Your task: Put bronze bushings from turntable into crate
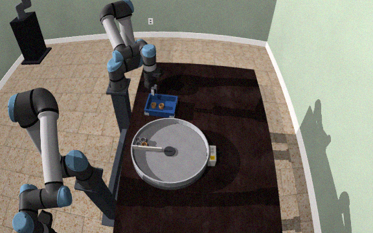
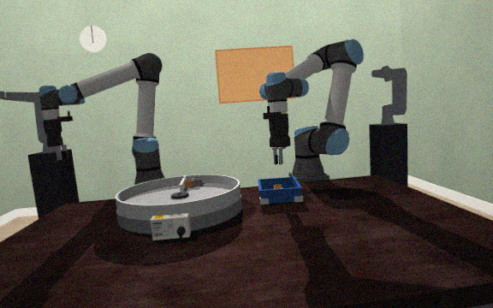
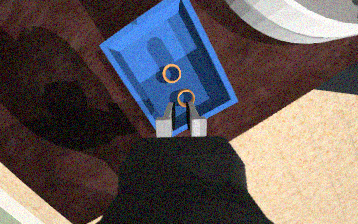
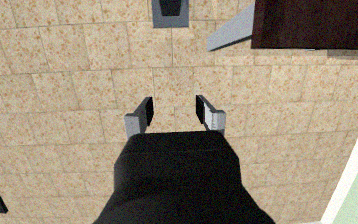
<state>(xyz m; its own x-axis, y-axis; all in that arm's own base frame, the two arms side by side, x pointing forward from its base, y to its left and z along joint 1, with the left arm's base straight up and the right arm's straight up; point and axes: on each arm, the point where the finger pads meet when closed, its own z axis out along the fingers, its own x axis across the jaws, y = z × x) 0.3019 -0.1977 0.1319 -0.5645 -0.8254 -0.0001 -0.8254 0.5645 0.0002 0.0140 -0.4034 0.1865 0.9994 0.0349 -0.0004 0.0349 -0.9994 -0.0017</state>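
Right now the blue crate is 11 cm below my left hand, 4 cm ahead of it and 1 cm to the right of it.
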